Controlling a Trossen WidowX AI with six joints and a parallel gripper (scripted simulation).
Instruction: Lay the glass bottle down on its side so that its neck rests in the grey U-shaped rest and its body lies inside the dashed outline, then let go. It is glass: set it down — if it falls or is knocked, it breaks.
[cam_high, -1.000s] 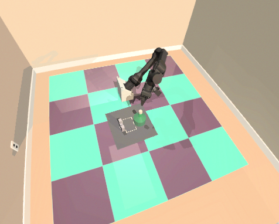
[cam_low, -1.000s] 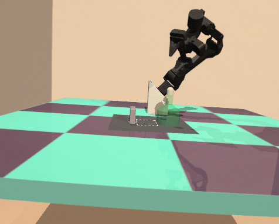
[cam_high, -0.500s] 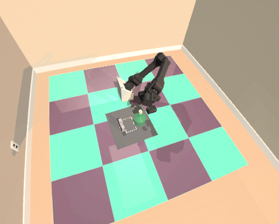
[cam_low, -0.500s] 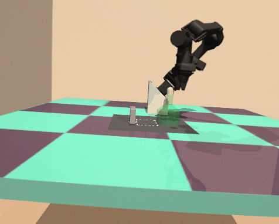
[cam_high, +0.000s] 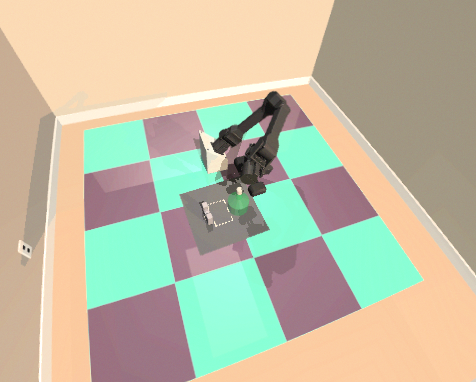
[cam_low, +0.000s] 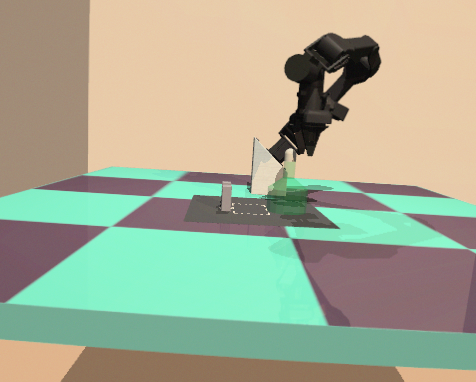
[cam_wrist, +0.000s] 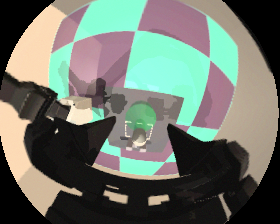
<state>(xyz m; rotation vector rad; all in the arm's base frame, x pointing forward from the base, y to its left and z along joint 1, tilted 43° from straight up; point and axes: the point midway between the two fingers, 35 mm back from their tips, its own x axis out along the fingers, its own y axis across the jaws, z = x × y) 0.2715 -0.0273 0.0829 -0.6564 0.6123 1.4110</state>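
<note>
The green glass bottle is 50 mm below my gripper tip and 40 mm to the right of it. Round my gripper tip: dark grey mat: 140 mm below, 110 mm to the right.
</note>
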